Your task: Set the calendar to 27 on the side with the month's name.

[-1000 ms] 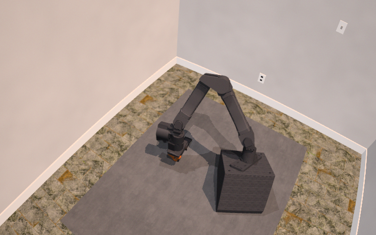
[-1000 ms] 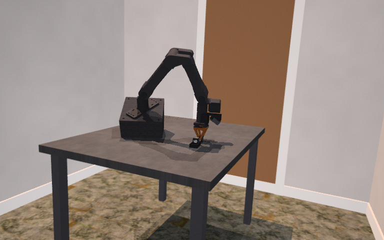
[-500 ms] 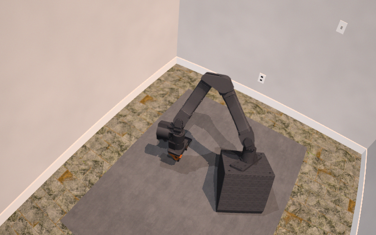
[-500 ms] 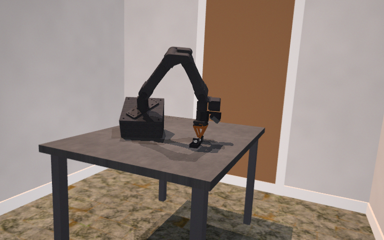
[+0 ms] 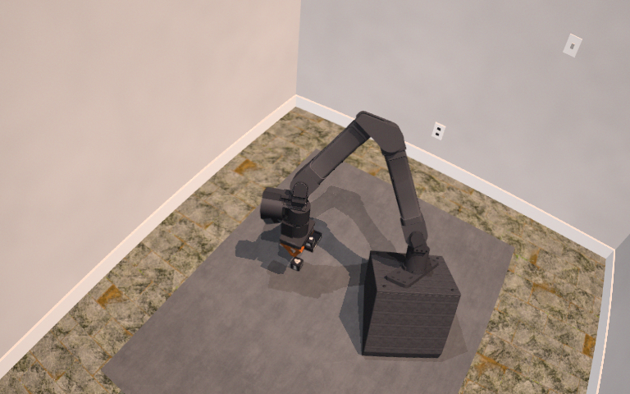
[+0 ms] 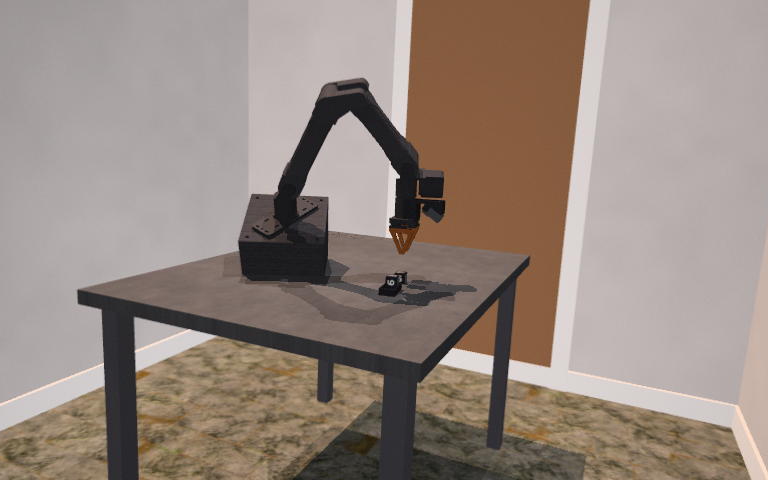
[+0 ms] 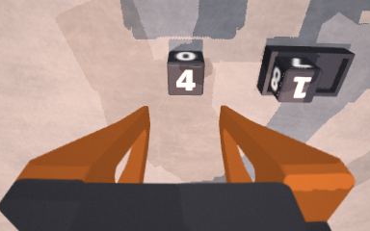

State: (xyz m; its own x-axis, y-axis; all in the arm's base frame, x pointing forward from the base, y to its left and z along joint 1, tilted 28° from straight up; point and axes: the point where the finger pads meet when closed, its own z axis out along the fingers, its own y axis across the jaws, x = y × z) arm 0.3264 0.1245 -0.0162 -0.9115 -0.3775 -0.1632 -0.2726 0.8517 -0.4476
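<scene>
The black digit cube is 2 cm ahead of my hand, 9 cm to the right of it and 7 cm below it. Also, from my hand: black tray (2 cm ahead, 11 cm to the right, 8 cm below); then black cube (8 cm below).
</scene>
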